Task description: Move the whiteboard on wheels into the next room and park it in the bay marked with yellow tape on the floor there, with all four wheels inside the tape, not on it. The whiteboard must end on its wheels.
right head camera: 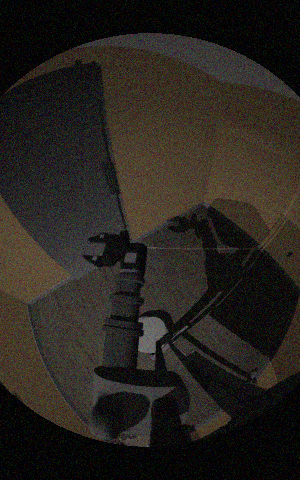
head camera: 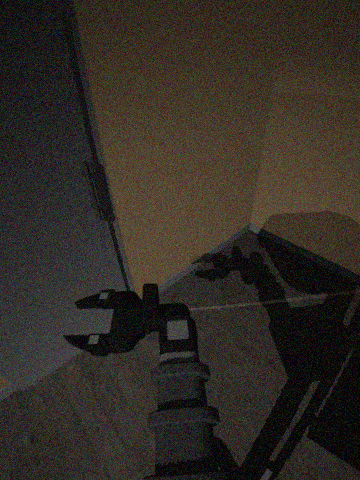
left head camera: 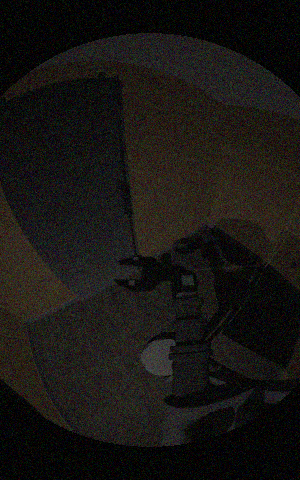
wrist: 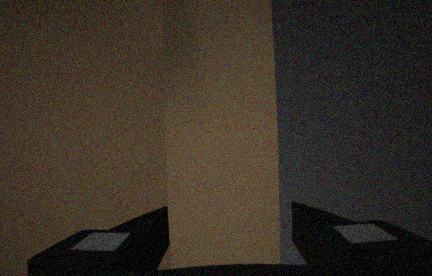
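Seen in the pictures: gripper, fingertip midpoint: (right head camera: 85,247) (head camera: 71,321) (left head camera: 116,270) (wrist: 230,223); robot's base, origin of the base link: (right head camera: 148,333) (left head camera: 161,355).
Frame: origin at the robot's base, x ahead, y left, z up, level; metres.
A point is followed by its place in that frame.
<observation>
My gripper (head camera: 70,320) @(x 0.356, y 0.228, z 1.130 m) (left head camera: 117,271) @(x 0.356, y 0.228, z 1.130 m) (right head camera: 86,248) @(x 0.356, y 0.228, z 1.130 m) (wrist: 229,223) @(x 0.356, y 0.228, z 1.130 m) is open and empty, its fingers pointing left in the head views, in front of a large blue-grey panel (head camera: 45,175) @(x 0.991, y 0.529, z 1.240 m) (left head camera: 70,175) @(x 0.880, y 0.666, z 1.402 m) (right head camera: 55,150) @(x 0.901, y 0.640, z 1.485 m) (wrist: 360,125) @(x 0.757, y 0.818, z 1.205 m) that looks like a door. A dark upright handle (head camera: 101,192) @(x 1.180, y 0.366, z 1.058 m) (right head camera: 112,175) @(x 1.186, y 0.358, z 1.076 m) is near the panel's right edge. A slim frame (head camera: 295,420) (right head camera: 200,316), seen nearly edge-on at lower right, looks like the whiteboard's; a foot bar (right head camera: 220,355) runs out low from it. The gripper is apart from it. Yellow tape does not show.
Ochre walls (head camera: 175,150) @(x 1.537, y -0.055, z 1.165 m) (left head camera: 170,165) @(x 1.544, y -0.064, z 1.287 m) (right head camera: 155,150) @(x 1.517, y -0.031, z 1.213 m) (wrist: 220,125) @(x 0.332, y 1.435, z 1.241 m) meet in a corner right of the panel. Dark shadows lie on the floor (head camera: 100,425) @(x 0.368, y 0.499, z -0.027 m) at right, one shaped like my arm. A pale round disc (left head camera: 157,357) @(x -0.005, y 0.048, z 0.187 m) (right head camera: 152,332) @(x 0.022, y -0.046, z 0.187 m) is beside my arm. The light is dim.
</observation>
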